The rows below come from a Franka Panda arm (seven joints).
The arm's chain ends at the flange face. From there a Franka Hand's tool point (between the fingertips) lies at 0.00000 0.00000 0.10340 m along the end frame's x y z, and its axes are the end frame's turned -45 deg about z.
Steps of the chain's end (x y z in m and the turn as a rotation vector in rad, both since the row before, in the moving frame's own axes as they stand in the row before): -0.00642, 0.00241, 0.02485, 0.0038, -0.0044, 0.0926; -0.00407, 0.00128, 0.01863, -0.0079, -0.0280, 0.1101; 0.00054, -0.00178, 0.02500, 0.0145, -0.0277, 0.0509; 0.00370, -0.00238, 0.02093, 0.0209, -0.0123, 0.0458; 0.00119, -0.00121, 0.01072, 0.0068, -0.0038, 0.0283
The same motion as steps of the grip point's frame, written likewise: -0.00626, -0.00344, 0.02485, 0.0058, -0.0004, 0.0926; -0.00632, -0.00358, 0.01859, 0.0142, -0.0254, 0.1101; 0.00075, -0.00398, 0.02495, 0.0298, -0.0093, 0.0509; 0.00498, -0.00148, 0.02090, 0.0235, 0.0061, 0.0458; 0.00193, -0.00079, 0.01072, 0.0075, 0.0021, 0.0283
